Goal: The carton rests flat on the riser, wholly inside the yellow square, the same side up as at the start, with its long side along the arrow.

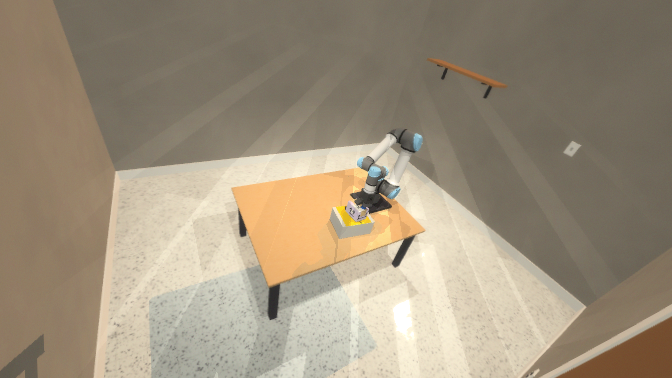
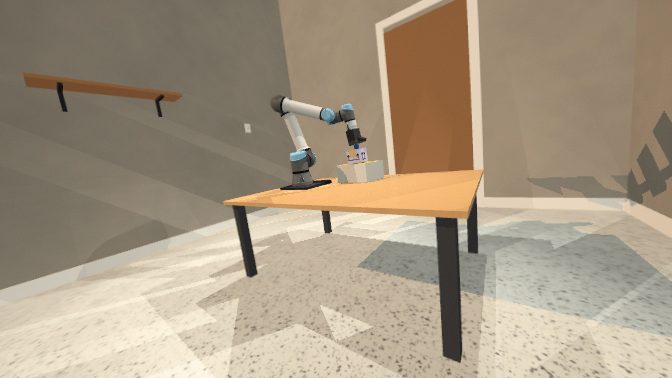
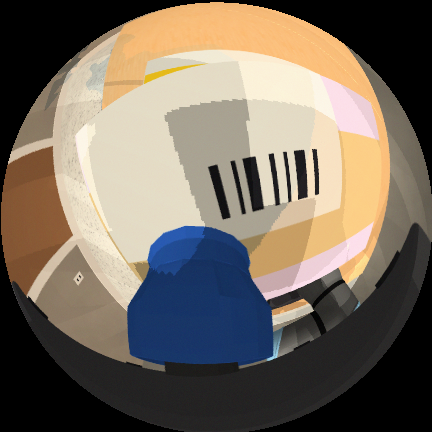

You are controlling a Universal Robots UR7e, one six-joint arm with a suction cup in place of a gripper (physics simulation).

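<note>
The pale lilac carton (image 1: 354, 212) (image 2: 361, 156) (image 3: 295, 237) has tan tape, black print and a white barcode label on its upper face. My gripper, a blue suction cup (image 2: 356, 146) (image 3: 199, 245), is shut on that face. The carton is upright and looks about level, at or just above the top of the light grey riser (image 1: 356, 231) (image 2: 371, 172); whether it touches is too small to tell. Yellow of the square (image 1: 342, 214) (image 3: 162, 74) shows around part of the carton. The carton hides nearly all of the arrow, so its line against the long side cannot be judged.
The riser stands on the wooden table (image 1: 295, 225) (image 2: 415, 192), close to the arm's black base plate (image 1: 382, 204) (image 2: 312, 185). A wall shelf (image 1: 467, 73) (image 2: 105, 90) is behind the arm. A brown door (image 2: 430, 90) is in the wall beyond the table.
</note>
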